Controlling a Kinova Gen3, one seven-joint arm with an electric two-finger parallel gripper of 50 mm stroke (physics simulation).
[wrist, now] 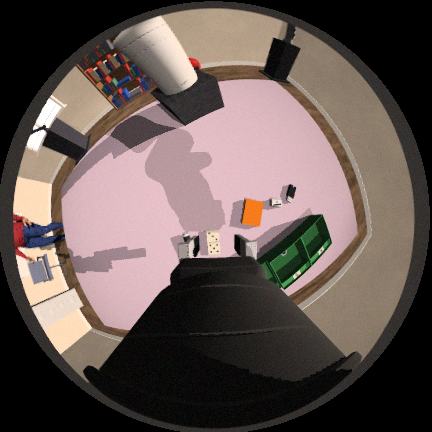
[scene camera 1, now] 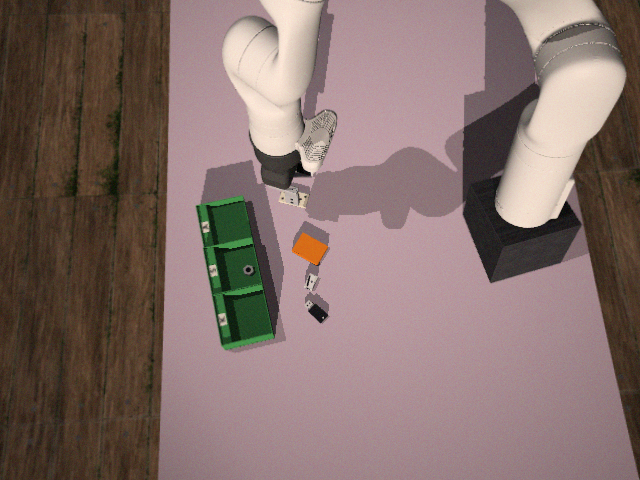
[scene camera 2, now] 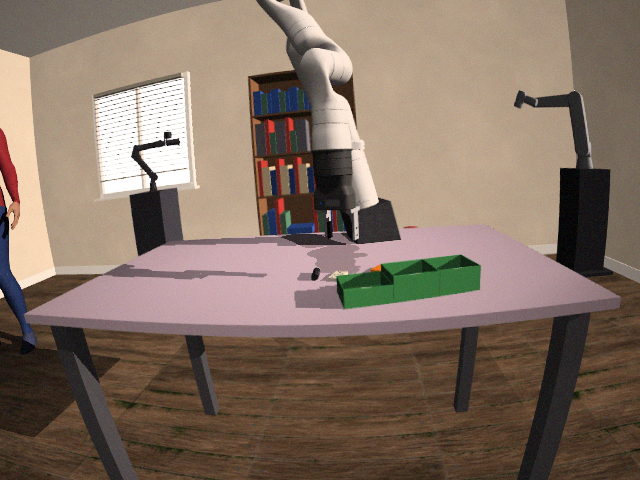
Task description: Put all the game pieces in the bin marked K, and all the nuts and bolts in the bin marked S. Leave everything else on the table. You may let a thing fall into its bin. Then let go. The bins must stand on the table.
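Frame: origin at the arm's base, x down, y right, z back, level; metres.
Where they show: gripper, fingertip midpoint: (wrist: 216, 242) (scene camera 1: 298, 186) (scene camera 2: 341, 238); arm's base, link origin: (wrist: 178, 82) (scene camera 1: 524, 203) (scene camera 2: 364, 205).
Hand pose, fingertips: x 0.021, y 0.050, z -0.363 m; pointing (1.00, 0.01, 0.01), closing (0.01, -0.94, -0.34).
Observation:
Each offset is from my fingertips to the top centre of the thing. "pt": to the spot under its first point.
A domino @[dx +0.072, dy +0.011, dz -0.010 m] (scene camera 1: 284, 198) (scene camera 2: 338, 274) (wrist: 213, 242), cream with dark pips, lies flat on the table. My gripper (scene camera 1: 298, 184) (scene camera 2: 342, 238) (wrist: 216, 242) is open and empty above it; in the wrist view the domino shows between the fingers. A grey nut @[dx +0.064, dy -0.123, dz -0.090 m] (scene camera 1: 248, 269) (wrist: 284, 253) lies in the bin marked S @[dx +0.033, dy -0.124, dz -0.113 m] (scene camera 1: 231, 279) (scene camera 2: 416, 283) (wrist: 290, 263), the middle compartment of the green three-part holder. The bin marked K @[pt dx +0.073, dy -0.202, dz -0.085 m] (scene camera 1: 251, 316) (scene camera 2: 459, 277) (wrist: 316, 235), at one end, shows a bare floor in scene camera 1. The holder stands on the table.
An orange box @[dx +0.070, dy -0.086, dz +0.016 m] (scene camera 1: 310, 249) (scene camera 2: 376, 268) (wrist: 252, 212), a small white piece @[dx +0.068, dy -0.146, dz +0.016 m] (scene camera 1: 311, 282) (wrist: 275, 202) and a black USB stick @[dx +0.072, dy -0.196, dz +0.022 m] (scene camera 1: 317, 312) (wrist: 291, 192) lie beside the holder. A dark cylinder @[dx +0.065, dy +0.059, dz +0.002 m] (scene camera 2: 315, 273) lies near the domino. The holder's third compartment @[pt dx +0.072, dy -0.033, dz -0.121 m] (scene camera 1: 231, 222) (scene camera 2: 367, 291) is nearest the domino.

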